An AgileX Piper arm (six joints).
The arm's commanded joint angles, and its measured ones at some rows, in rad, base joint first. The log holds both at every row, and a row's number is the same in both.
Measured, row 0: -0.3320, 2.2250, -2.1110, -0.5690, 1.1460, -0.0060
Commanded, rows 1 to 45: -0.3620, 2.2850, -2.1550, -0.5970, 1.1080, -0.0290; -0.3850, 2.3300, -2.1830, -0.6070, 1.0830, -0.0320; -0.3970, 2.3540, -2.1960, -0.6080, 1.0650, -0.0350; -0.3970, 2.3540, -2.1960, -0.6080, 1.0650, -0.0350; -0.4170, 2.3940, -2.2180, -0.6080, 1.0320, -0.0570; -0.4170, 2.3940, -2.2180, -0.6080, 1.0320, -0.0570; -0.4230, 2.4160, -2.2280, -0.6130, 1.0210, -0.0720; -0.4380, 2.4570, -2.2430, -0.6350, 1.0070, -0.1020; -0.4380, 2.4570, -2.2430, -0.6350, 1.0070, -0.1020; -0.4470, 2.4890, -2.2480, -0.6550, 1.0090, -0.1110; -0.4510, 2.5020, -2.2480, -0.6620, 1.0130, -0.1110; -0.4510, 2.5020, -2.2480, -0.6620, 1.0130, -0.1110; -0.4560, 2.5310, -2.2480, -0.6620, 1.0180, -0.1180; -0.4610, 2.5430, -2.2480, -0.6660, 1.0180, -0.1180; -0.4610, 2.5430, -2.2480, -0.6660, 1.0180, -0.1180; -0.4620, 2.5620, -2.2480, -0.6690, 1.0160, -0.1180; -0.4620, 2.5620, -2.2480, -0.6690, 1.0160, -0.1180; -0.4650, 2.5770, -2.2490, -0.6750, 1.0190, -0.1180; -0.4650, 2.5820, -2.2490, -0.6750, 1.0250, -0.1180; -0.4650, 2.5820, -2.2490, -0.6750, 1.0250, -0.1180; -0.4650, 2.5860, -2.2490, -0.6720, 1.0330, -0.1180; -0.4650, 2.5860, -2.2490, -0.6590, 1.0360, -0.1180; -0.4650, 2.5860, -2.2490, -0.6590, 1.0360, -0.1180; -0.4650, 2.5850, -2.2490, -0.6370, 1.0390, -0.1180; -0.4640, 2.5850, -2.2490, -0.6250, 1.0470, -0.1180; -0.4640, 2.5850, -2.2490, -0.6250, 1.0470, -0.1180; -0.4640, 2.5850, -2.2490, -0.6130, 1.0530, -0.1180; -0.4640, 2.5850, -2.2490, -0.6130, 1.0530, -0.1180; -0.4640, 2.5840, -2.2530, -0.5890, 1.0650, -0.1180; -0.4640, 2.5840, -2.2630, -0.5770, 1.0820, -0.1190; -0.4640, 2.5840, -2.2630, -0.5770, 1.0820, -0.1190; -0.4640, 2.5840, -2.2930, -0.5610, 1.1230, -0.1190; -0.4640, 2.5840, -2.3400, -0.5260, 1.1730, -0.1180; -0.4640, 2.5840, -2.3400, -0.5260, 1.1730, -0.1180; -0.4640, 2.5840, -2.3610, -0.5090, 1.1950, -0.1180; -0.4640, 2.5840, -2.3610, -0.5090, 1.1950, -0.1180; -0.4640, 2.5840, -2.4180, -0.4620, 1.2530, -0.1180; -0.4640, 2.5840, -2.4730, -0.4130, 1.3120, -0.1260; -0.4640, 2.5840, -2.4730, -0.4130, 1.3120, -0.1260; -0.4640, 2.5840, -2.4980, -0.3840, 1.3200, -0.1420; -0.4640, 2.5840, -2.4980, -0.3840, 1.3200, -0.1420; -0.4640, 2.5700, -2.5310, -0.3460, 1.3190, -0.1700; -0.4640, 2.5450, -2.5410, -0.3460, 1.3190, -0.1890; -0.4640, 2.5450, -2.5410, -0.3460, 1.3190, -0.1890; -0.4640, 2.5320, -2.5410, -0.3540, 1.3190, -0.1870
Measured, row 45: -0.4560, 2.5690, -2.5260, -0.3560, 1.2080, -0.1670
